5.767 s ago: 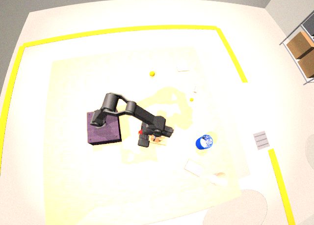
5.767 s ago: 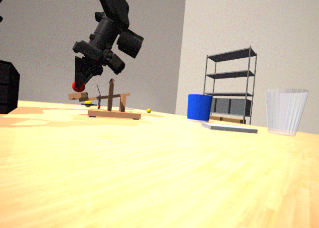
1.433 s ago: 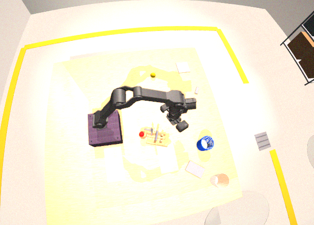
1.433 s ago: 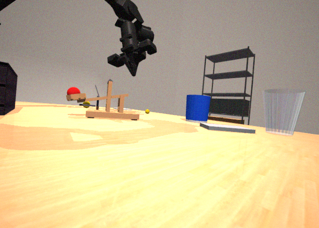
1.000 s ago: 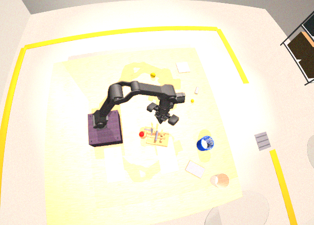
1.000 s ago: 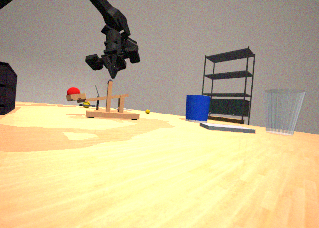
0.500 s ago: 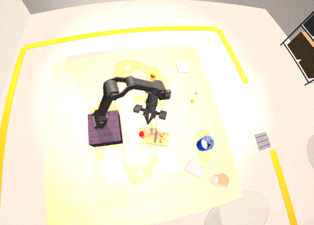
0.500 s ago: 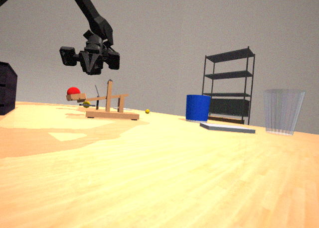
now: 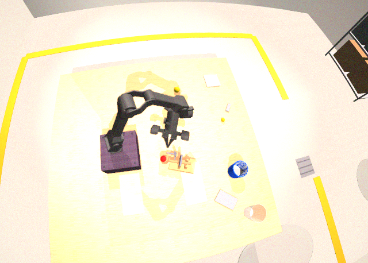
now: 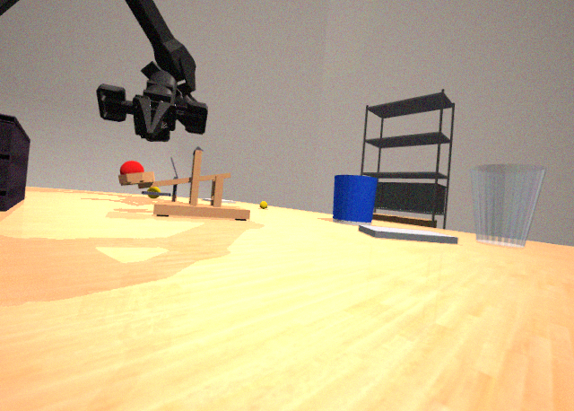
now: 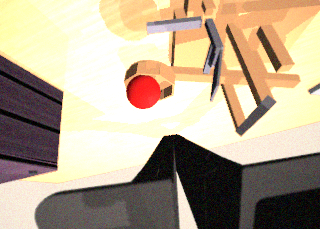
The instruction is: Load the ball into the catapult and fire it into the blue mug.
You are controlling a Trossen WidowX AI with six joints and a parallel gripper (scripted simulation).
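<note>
The red ball is 4 cm behind my gripper tip, 3 cm to the right of it and 7 cm below it. The rest, counted from my gripper tip: wooden catapult 3 cm ahead, 5 cm to the right, 7 cm below; then yellow ball 20 cm ahead, 38 cm to the left, 11 cm below; then blue mug 33 cm ahead, 24 cm to the right, 10 cm below.
</note>
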